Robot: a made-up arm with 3 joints. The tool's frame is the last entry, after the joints. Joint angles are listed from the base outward.
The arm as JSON. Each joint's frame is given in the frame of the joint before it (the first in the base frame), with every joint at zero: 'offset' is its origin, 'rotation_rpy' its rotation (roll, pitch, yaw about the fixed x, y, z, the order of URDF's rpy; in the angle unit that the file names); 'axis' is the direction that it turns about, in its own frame. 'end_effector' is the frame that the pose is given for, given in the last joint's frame.
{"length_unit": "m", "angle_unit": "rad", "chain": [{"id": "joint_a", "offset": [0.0, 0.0, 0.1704], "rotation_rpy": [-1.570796, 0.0, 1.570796], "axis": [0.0, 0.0, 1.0]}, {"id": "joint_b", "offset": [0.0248, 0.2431, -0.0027], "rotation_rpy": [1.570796, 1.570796, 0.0], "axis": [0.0, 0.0, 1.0]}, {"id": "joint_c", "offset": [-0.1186, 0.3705, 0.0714], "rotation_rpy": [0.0, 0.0, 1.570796], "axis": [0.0, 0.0, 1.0]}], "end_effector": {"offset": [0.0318, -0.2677, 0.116], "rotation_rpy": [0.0, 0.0, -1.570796]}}
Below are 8 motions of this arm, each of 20 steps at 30 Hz.
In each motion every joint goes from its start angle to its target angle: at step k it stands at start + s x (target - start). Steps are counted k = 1, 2, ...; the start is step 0. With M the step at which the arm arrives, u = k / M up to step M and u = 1 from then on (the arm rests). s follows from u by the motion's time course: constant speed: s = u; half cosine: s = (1 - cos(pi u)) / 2; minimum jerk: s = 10 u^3 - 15 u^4 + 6 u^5.
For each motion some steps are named. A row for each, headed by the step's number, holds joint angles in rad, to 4 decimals.
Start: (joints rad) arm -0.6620 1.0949 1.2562
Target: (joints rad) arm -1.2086 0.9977 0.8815
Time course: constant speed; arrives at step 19
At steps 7, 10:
7: -0.8634 1.0591 1.1182
10: -0.9497 1.0437 1.0590

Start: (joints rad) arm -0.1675 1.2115 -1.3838
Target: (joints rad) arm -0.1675 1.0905 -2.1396
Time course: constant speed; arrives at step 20
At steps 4, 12, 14, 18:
4: -0.1675 1.1873 -1.5350
12: -0.1675 1.1389 -1.8373
14: -0.1675 1.1268 -1.9129
18: -0.1675 1.1026 -2.0640

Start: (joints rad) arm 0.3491 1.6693 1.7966
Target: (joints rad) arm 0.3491 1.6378 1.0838
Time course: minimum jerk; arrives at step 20
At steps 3, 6, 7, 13, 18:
3: 0.3491 1.6685 1.7776
6: 0.3491 1.6642 1.6804
7: 0.3491 1.6619 1.6290
13: 0.3491 1.6452 1.2514
18: 0.3491 1.6381 1.0899

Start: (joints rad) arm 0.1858 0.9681 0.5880
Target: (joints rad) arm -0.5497 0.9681 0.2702
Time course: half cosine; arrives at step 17
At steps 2, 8, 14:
2: 0.1610 0.9681 0.5773
8: -0.1480 0.9681 0.4438
14: -0.4946 0.9681 0.2940

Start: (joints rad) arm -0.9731 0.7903 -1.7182
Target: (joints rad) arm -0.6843 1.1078 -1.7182
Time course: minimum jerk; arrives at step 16
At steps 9, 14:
9: -0.7952 0.9859 -1.7182
14: -0.6889 1.1027 -1.7182

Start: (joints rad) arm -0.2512 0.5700 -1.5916
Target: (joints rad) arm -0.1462 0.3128 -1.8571
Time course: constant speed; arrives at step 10
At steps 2, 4, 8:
2: -0.2302 0.5186 -1.6447
4: -0.2092 0.4671 -1.6978
8: -0.1672 0.3642 -1.8040

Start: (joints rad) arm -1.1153 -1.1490 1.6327
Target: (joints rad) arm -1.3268 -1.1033 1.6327
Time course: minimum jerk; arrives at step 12
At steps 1, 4, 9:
1: -1.1164 -1.1488 1.6327
4: -1.1597 -1.1394 1.6327
9: -1.3049 -1.1080 1.6327

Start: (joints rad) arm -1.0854 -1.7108 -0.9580
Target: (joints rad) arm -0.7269 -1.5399 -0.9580
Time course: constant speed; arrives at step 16
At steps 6, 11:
6: -0.9510 -1.6467 -0.9580
11: -0.8389 -1.5933 -0.9580

